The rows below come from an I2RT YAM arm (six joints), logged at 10 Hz.
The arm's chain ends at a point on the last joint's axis. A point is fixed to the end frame.
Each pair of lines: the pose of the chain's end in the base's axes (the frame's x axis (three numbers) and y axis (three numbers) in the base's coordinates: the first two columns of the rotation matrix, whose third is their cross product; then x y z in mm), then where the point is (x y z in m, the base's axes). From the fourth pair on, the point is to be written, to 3 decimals.
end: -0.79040, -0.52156, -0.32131, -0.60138, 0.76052, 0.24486, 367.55, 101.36, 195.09
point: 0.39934 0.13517 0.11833
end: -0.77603, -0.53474, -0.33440, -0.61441, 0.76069, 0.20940, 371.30, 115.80, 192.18
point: 0.40523 0.14821 0.11574
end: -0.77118, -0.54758, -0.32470, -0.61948, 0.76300, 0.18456, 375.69, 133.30, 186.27
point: 0.40997 0.16378 0.10919
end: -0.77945, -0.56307, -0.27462, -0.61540, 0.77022, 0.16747, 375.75, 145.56, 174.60
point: 0.408 0.172 0.095
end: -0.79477, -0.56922, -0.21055, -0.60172, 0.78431, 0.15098, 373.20, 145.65, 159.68
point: 0.402 0.168 0.078
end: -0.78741, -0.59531, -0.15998, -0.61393, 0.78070, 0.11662, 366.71, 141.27, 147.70
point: 0.393 0.159 0.064
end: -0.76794, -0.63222, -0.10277, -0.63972, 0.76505, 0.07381, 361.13, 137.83, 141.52
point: 0.386 0.151 0.056
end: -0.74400, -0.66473, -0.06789, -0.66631, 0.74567, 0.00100, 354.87, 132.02, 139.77
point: 0.381 0.139 0.054
